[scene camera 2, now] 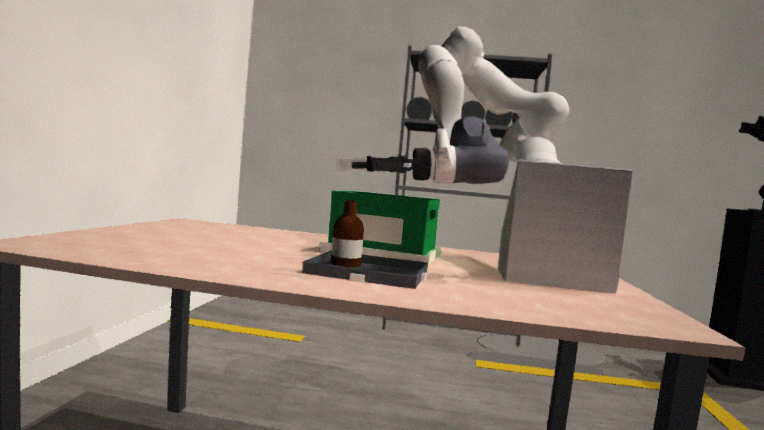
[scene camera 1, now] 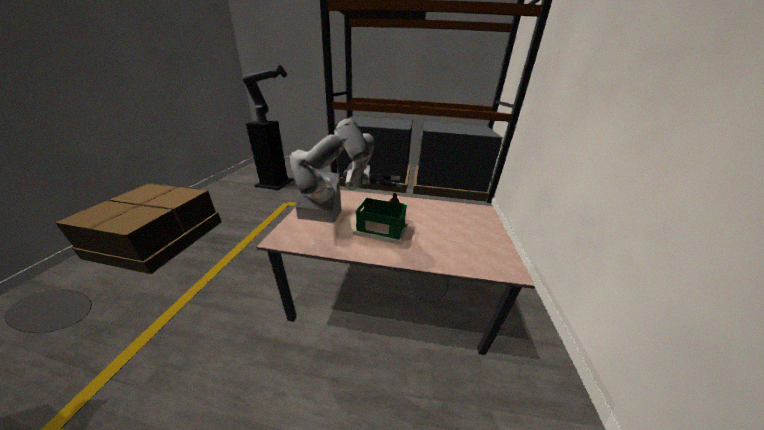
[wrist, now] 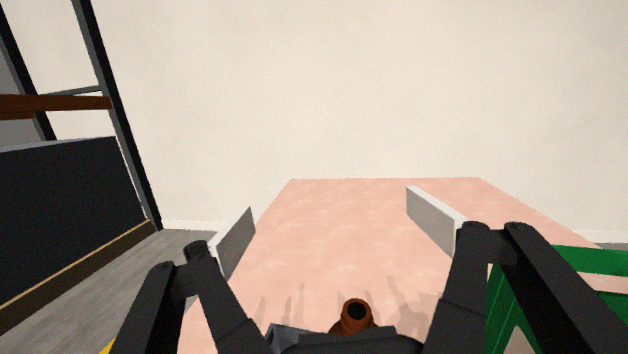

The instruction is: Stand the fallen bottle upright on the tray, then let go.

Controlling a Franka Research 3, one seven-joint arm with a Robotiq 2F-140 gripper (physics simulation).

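Note:
A brown bottle with a white label (scene camera 2: 348,235) stands upright on the dark grey tray (scene camera 2: 392,275), toward the tray's left end in scene camera 2. In scene camera 1 the top of the bottle (scene camera 1: 394,198) shows behind the green crate, which hides the rest and the tray. In the wrist view the mouth of the bottle (wrist: 356,311) shows at the lower middle, with a corner of the tray (wrist: 287,336) beside it. My gripper (scene camera 2: 350,164) (scene camera 1: 397,180) (wrist: 328,210) is open and empty. It is level and hangs above the bottle, apart from it.
A green crate (scene camera 1: 380,216) (scene camera 2: 384,221) (wrist: 590,257) stands on a pale base beside the tray, to the right in the wrist view. The arm's grey mounting block (scene camera 2: 566,227) stands on the pink table (scene camera 1: 459,235) (scene camera 2: 240,256). A wall rises past the table's far end in the wrist view.

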